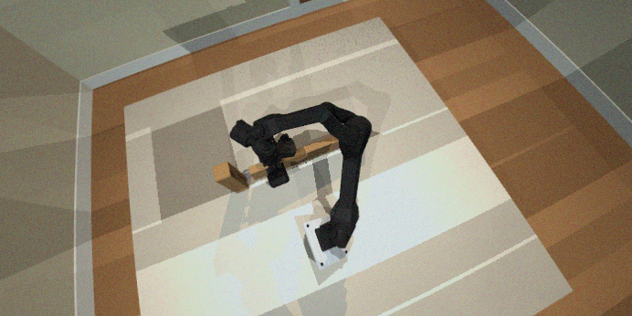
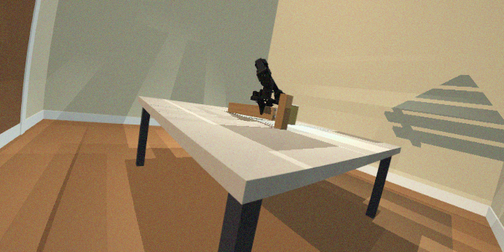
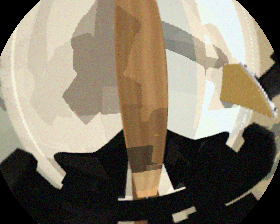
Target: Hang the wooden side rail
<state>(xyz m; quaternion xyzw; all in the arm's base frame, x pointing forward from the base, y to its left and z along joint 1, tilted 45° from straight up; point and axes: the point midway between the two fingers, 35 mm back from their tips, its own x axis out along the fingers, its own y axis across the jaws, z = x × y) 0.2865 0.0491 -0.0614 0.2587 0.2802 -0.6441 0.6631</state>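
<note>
Now: gripper tip 15 cm to the right of the headboard post and 4 cm below it.
</note>
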